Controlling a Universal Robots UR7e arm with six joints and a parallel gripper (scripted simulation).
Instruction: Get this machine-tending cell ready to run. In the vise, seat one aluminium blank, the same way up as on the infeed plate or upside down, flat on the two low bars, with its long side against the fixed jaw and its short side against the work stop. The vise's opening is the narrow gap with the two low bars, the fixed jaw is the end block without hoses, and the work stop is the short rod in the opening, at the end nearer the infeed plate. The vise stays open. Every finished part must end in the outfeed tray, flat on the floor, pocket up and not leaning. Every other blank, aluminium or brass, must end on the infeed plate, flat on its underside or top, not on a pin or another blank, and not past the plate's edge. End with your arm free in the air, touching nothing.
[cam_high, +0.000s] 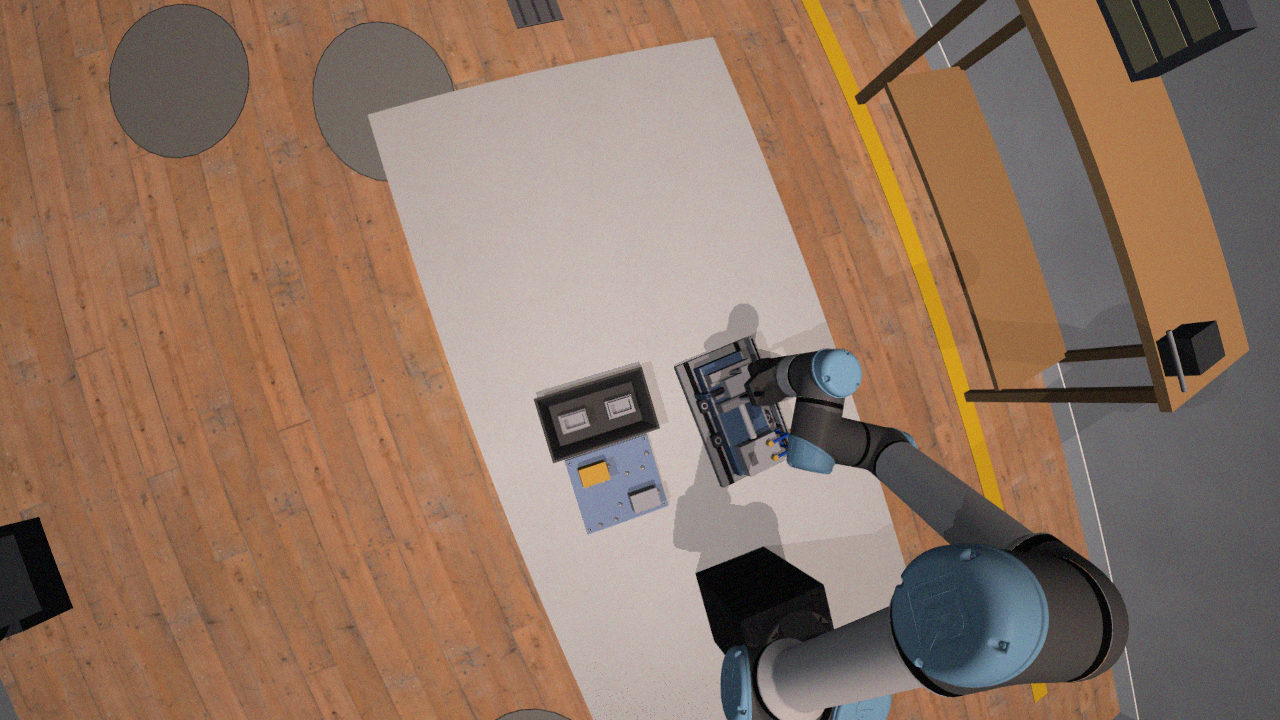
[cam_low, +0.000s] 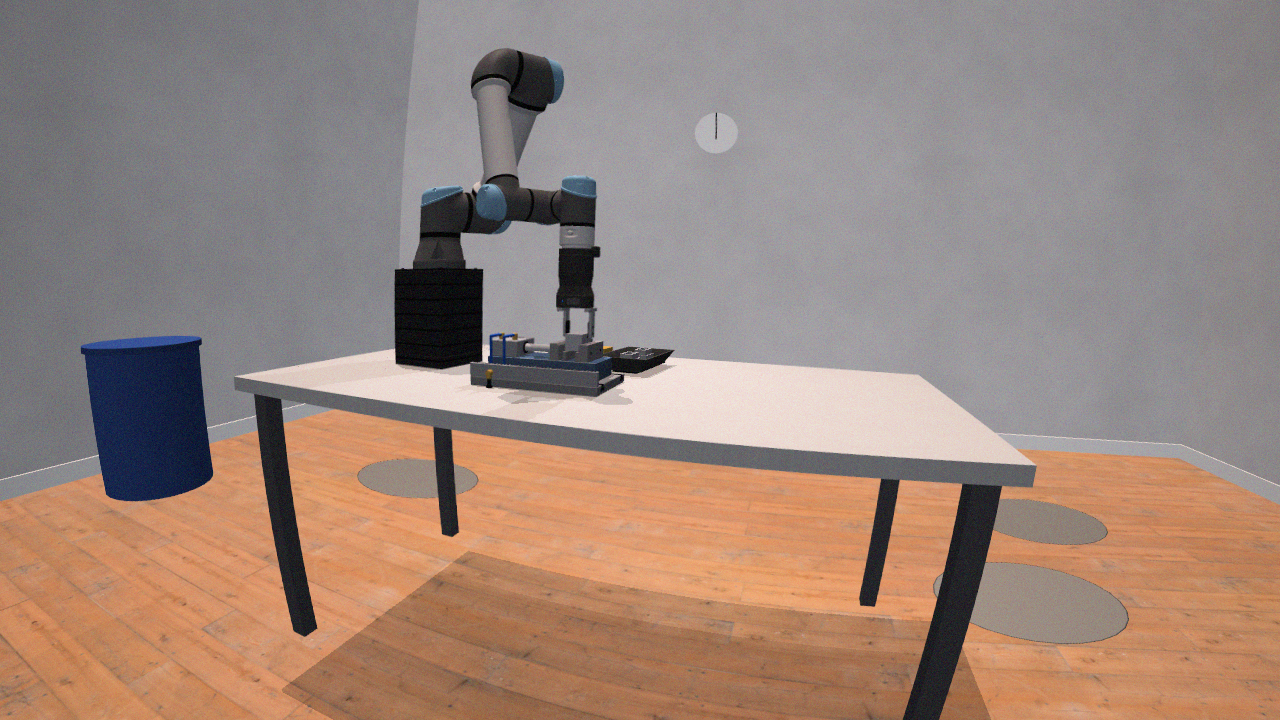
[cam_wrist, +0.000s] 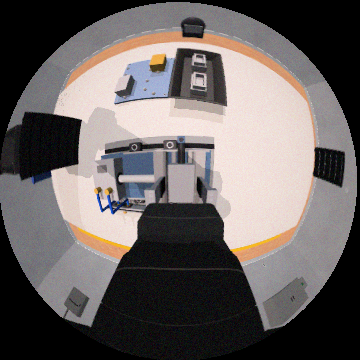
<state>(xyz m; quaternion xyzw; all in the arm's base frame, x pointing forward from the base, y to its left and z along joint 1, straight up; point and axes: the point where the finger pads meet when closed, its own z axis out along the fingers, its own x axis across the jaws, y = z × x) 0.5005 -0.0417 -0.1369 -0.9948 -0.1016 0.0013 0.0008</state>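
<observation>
Right now my hand is 70 mm past the vise, 10 mm to the left of it and 80 mm above it. The rest, counted from my hand: brass blank: 130 mm behind, 330 mm to the left, 100 mm below.
</observation>
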